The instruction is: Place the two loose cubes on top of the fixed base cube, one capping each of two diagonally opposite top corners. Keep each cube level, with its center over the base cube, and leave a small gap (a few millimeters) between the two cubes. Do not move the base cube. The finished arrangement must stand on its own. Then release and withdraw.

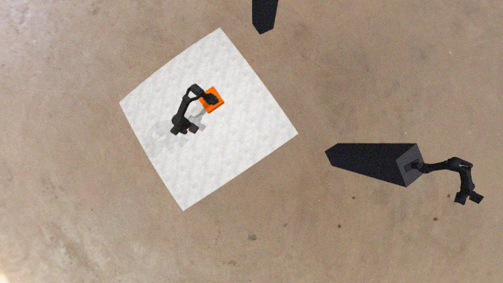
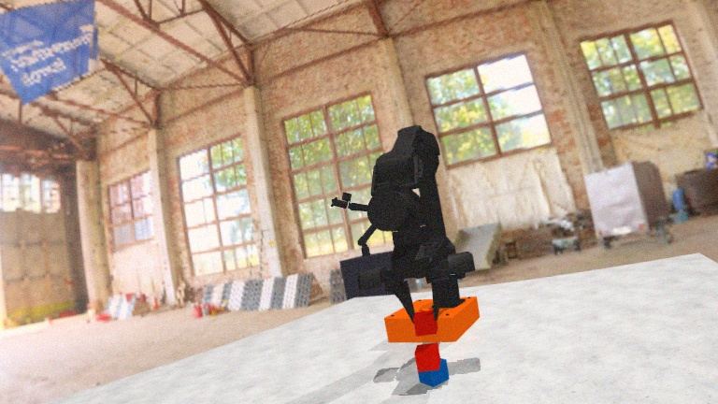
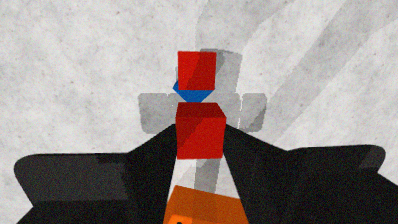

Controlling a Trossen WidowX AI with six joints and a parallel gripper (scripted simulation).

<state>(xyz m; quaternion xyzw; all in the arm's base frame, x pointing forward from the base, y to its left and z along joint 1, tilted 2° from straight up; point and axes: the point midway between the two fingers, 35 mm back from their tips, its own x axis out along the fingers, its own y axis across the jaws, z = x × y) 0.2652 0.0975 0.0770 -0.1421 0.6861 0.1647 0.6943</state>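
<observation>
The blue base cube lies 80 mm below my gripper tip, 20 mm ahead of it and 10 mm to the left of it.
</observation>
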